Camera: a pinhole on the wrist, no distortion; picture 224 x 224 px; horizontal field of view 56.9 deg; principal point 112.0 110.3 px. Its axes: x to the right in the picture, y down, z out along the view. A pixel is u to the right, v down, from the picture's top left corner.
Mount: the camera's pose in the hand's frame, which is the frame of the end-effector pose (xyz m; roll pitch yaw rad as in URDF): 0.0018 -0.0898 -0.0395 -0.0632 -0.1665 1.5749
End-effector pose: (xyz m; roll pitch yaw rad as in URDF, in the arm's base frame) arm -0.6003 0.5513 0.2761 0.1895 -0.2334 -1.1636
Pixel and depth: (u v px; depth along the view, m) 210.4 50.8 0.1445
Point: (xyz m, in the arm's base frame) -0.6587 0.5168 0.3870
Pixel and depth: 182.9 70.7 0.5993
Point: -0.7143 0.5663 0.8617
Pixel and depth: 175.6 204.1 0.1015
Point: -0.7031 0.5725 0.3105
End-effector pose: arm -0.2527 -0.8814 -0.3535 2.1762 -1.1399 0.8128
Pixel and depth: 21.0 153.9 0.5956
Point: 0.2181 -0.6072 -0.7697
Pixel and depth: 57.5 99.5 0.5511
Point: 0.2367 -0.6705 -0.5822
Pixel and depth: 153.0 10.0 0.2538
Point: 0.0024 -0.8139 -0.3371
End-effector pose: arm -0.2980 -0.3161 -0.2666 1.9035 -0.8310 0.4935
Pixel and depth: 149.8 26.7 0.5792
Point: 0.2297 -0.6054 -0.2963
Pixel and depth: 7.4 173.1 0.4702
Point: 0.0338 -0.3912 -0.7299
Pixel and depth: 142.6 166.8 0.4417
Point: -0.0769 -0.5887 -0.5249
